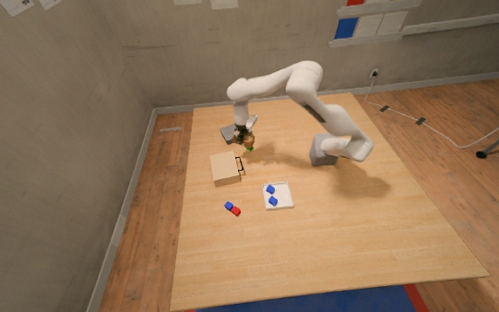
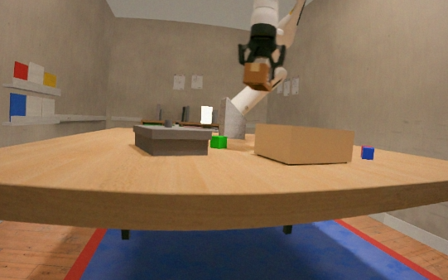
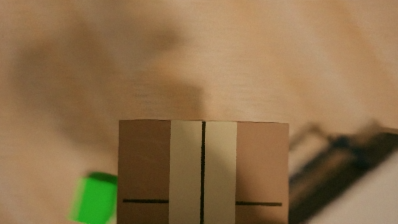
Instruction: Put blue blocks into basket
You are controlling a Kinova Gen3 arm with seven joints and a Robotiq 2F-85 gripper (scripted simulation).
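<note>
Right now my hand is 190 mm above the green block, 90 mm to the left of it and 40 mm past it. Round my hand: brown cardboard box: right at my hand; light wooden cabinet: 170 mm below, 130 mm ahead, 60 mm to the left; drawer: 170 mm below, 120 mm ahead, 60 mm to the left.
</note>
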